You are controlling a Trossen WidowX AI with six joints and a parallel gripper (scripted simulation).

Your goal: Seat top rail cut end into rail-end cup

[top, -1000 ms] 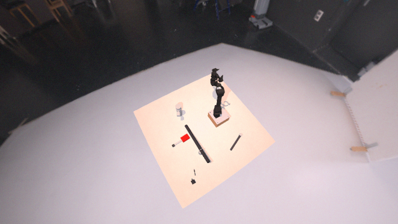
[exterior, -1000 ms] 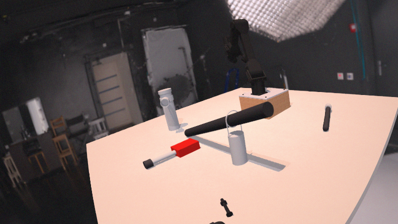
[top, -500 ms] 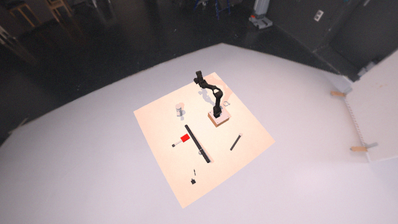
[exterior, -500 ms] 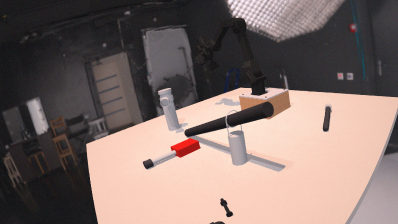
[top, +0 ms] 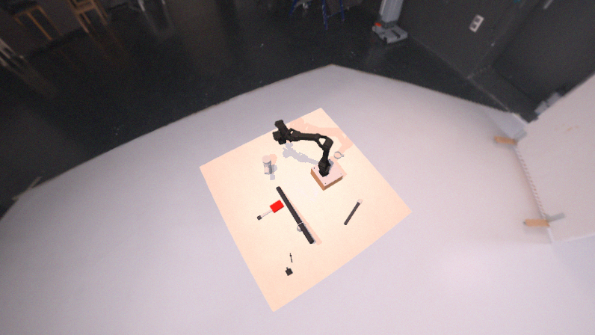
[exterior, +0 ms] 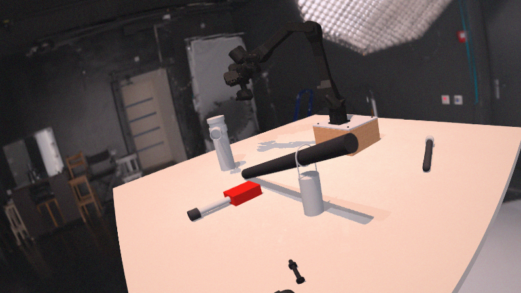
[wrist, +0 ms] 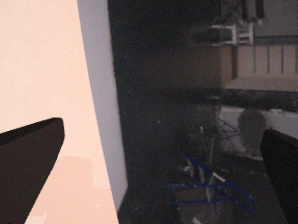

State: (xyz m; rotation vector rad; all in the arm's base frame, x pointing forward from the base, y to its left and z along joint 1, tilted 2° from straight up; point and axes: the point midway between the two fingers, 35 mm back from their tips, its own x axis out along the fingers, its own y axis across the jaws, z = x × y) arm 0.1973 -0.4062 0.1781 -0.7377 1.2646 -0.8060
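My gripper tip is 20 cm short of the round rail-end cup, 23 cm to the right of it and 12 cm above it. Also, from my gripper tip: small bolt (34 cm ahead, 87 cm to the left, 27 cm below); then short grey post (17 cm ahead, 71 cm to the left, 17 cm below); then red-handled tool (33 cm ahead, 49 cm to the left, 26 cm below).
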